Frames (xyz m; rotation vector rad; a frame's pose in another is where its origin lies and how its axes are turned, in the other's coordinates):
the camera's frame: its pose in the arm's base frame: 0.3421 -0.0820 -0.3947 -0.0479 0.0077 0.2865
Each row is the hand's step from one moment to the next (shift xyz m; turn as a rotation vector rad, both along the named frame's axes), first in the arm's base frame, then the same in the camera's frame.
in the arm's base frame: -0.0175 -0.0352 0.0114 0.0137 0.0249 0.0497
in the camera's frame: -0.0269 -0.0293 0.0097 0.0195 0.0177 0.0509
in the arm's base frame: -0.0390 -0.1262 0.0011 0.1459 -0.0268 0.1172
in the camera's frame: -0.0731 -0.1099 -0.0050 0.1307 -0.0723 0.1159
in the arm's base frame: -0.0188 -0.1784 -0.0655 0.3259 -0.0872 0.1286
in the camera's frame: -0.0675 -0.1626 -0.0741 0.2861 -0.1816 0.1245
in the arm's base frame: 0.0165 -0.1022 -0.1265 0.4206 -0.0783 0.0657
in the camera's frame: -0.0112 -0.0967 -0.1313 0.3804 -0.1969 0.0622
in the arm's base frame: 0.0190 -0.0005 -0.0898 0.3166 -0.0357 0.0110
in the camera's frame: 0.0194 -0.0017 -0.0897 0.2935 -0.1242 0.0095
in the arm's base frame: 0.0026 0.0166 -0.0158 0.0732 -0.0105 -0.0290
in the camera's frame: 0.0074 0.0159 -0.0150 0.0677 -0.0294 -0.0294
